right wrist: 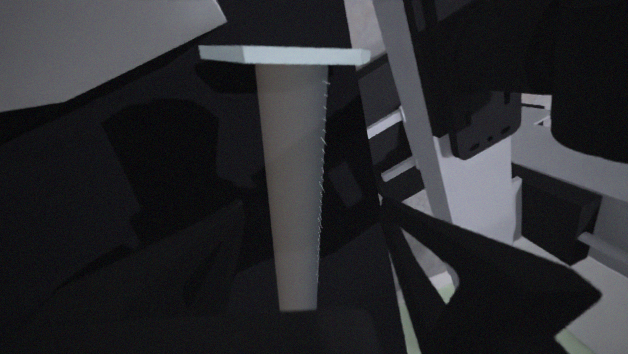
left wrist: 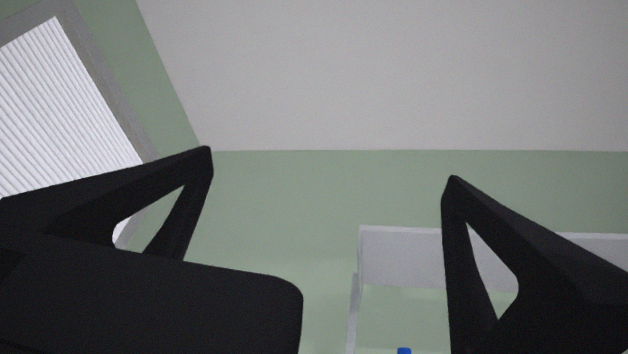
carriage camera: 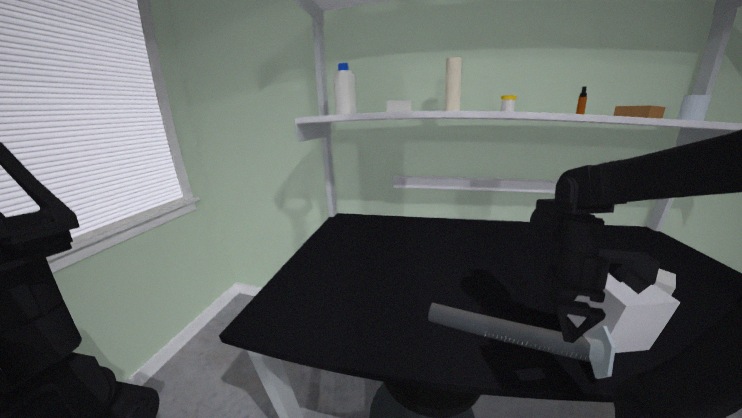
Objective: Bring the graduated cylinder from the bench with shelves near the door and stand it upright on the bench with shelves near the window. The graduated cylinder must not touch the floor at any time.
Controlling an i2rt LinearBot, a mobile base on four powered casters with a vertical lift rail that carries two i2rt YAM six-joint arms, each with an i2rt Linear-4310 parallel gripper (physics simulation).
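Frame: origin at the left arm's base, x ahead, y left, z up, level; millimetres.
Seen in the pictures: left gripper, fingertip midpoint: (left wrist: pixel 326 173); right gripper, fingertip midpoint: (right wrist: pixel 313 206) (carriage camera: pixel 563 327); right arm's base, origin of the base link: (right wrist: pixel 473 48).
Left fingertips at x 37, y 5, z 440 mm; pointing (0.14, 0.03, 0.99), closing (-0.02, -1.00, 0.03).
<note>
Pixels of each thing's top centre, then the offset from my left fingertips to it. "spot": a spot on its surface instead. Level surfaces: height alone.
- black bench, its level: dz -444 mm
- white box, middle of its top: (carriage camera: pixel 627 283) dx +190, dy -852, dz -314 mm
- window, surface spot: (carriage camera: pixel 77 114) spot: dx +681, dy +893, dz +134 mm
- dark round stool, middle of its top: (carriage camera: pixel 432 353) dx +371, dy -514, dz -723 mm
The graduated cylinder (carriage camera: pixel 508 331) (right wrist: pixel 294 150) is grey and see-through. It lies on its side over the black bench (carriage camera: pixel 363 264), near the front edge, its pale hexagonal base at the right in the carriage view. My right gripper (carriage camera: pixel 577 320) (right wrist: pixel 313 206) is open and empty, pointing down above the cylinder's base end. In the right wrist view the cylinder shows lengthwise between the spread fingers, apart from them. My left gripper (left wrist: pixel 326 173) is open and empty, away from the bench at the left; part of it shows at the carriage view's left edge.
A white box (carriage camera: pixel 646 319) stands on the bench right beside the cylinder's base and my right gripper. A shelf (carriage camera: pixel 467 115) with bottles and small boxes runs above the bench. A window (carriage camera: pixel 77 114) is at the left. A dark round stool (carriage camera: pixel 425 402) stands under the front edge.
</note>
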